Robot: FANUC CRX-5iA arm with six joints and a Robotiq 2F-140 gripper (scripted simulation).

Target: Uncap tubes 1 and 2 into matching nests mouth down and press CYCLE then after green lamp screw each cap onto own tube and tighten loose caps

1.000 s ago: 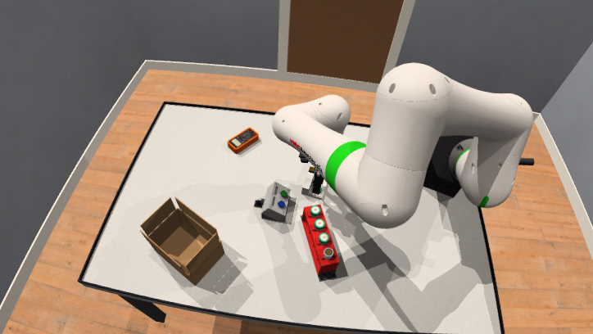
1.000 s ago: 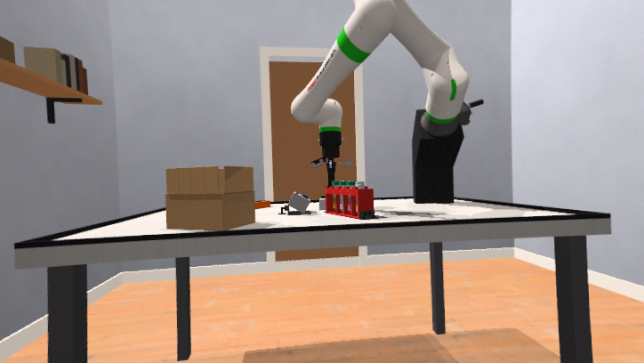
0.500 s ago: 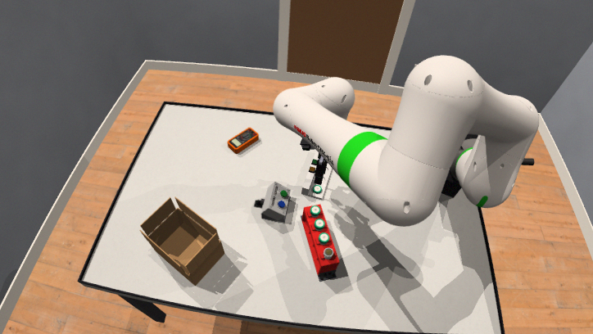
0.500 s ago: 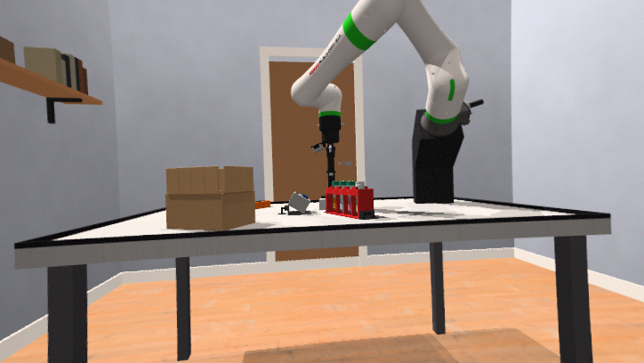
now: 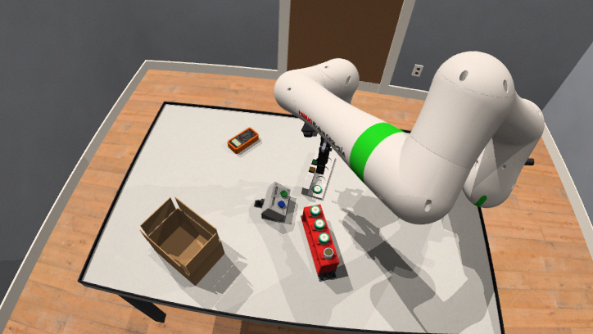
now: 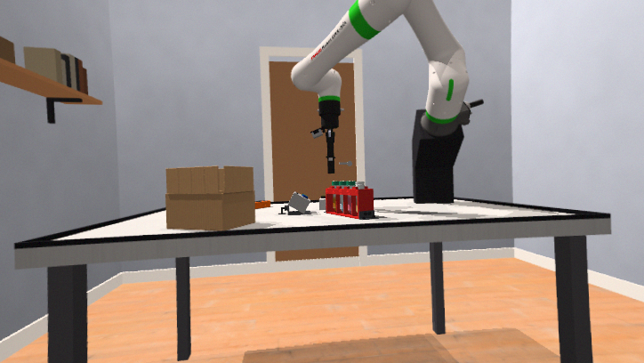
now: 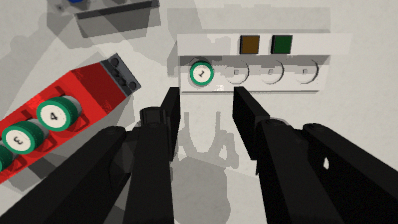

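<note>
My hand is 25 cm to the right of the cap 2, 7 cm above it and 6 cm past it. From my hand the other things lie so: cap 1 (17 cm below); then cap 4 (16 cm to the left, 7 cm below, 1 cm behind); then green key (12 cm below, 11 cm ahead, 9 cm to the left).
</note>
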